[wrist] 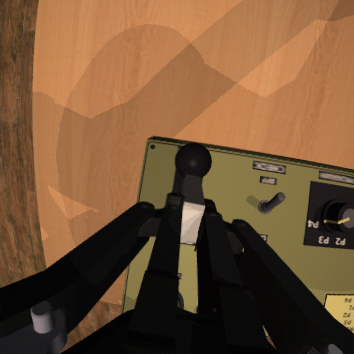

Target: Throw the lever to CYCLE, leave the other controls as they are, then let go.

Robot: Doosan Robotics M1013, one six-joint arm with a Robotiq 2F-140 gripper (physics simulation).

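Places are measured from the arm's base along level axes (x up, y ahead, z left), in millimetres.
Where they show: gripper, fingertip midpoint: (189,188).
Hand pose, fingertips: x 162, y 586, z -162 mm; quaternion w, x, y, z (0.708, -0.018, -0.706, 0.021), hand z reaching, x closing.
Observation:
Each offset is from my fingertips to the top centre of the thing. "pt": to the spot under its first point. Level surfaces: height alone.
The lever's round black knob (193,160) shows in the wrist view near the top edge of the olive control panel (295,270), at the slot's far end. The knob and shaft cover that end and its label. My gripper (189,188) is shut with nothing between its fingers. Its pale fingertip pads are just below the knob in the view, in front of the lever's shaft; I cannot tell whether they touch it. The fingers hide the slot's near end and the CYCLE label.
A metal toggle {pt dx -50, dy +21, dz +115 mm} (272,202) leans up and right, right of the lever. A rotary knob {pt dx -46, dy +29, dz +232 mm} (345,218) on a black plate has its pointer toward P4. A yellow card {pt dx -16, dy +197, dz +285 mm} (339,317) is at the lower right. The wooden table {dx -165 mm} (125,90) extends beyond the panel.

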